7 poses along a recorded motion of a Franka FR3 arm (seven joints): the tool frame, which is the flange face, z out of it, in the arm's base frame.
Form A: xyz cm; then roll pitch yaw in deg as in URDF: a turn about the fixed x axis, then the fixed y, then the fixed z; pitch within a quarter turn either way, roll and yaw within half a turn.
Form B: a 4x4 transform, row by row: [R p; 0 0 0 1], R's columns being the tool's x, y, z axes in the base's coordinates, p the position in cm. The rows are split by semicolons. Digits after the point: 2 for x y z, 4 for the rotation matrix.
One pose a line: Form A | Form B
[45.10, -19.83, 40.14, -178.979, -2.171, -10.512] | 0.9825, -0.1817, 0.0405, 45.10; -0.1823, -0.9832, 0.0106, -19.83; 0.0379, -0.0178, -0.9991, 40.14; 0, 0, 0, 1
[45.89, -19.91, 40.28, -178.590, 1.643, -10.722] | 0.9821, -0.1867, -0.0236, 45.89; -0.1860, -0.9821, 0.0295, -19.91; -0.0287, -0.0246, -0.9993, 40.28; 0, 0, 0, 1
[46.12, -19.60, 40.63, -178.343, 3.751, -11.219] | 0.9788, -0.1963, -0.0585, 46.12; -0.1941, -0.9801, 0.0411, -19.60; -0.0654, -0.0289, -0.9974, 40.63; 0, 0, 0, 1
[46.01, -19.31, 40.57, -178.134, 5.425, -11.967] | 0.9739, -0.2102, -0.0857, 46.01; -0.2064, -0.9771, 0.0514, -19.31; -0.0945, -0.0324, -0.9950, 40.57; 0, 0, 0, 1
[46.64, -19.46, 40.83, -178.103, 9.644, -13.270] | 0.9595, -0.2348, -0.1554, 46.64; -0.2263, -0.9715, 0.0707, -19.46; -0.1675, -0.0326, -0.9853, 40.83; 0, 0, 0, 1
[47.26, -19.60, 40.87, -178.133, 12.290, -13.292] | 0.9509, -0.2365, -0.1996, 47.26; -0.2246, -0.9711, 0.0806, -19.60; -0.2129, -0.0318, -0.9766, 40.87; 0, 0, 0, 1
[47.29, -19.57, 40.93, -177.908, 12.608, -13.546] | 0.9487, -0.2418, -0.2035, 47.29; -0.2286, -0.9697, 0.0866, -19.57; -0.2183, -0.0356, -0.9752, 40.93; 0, 0, 0, 1
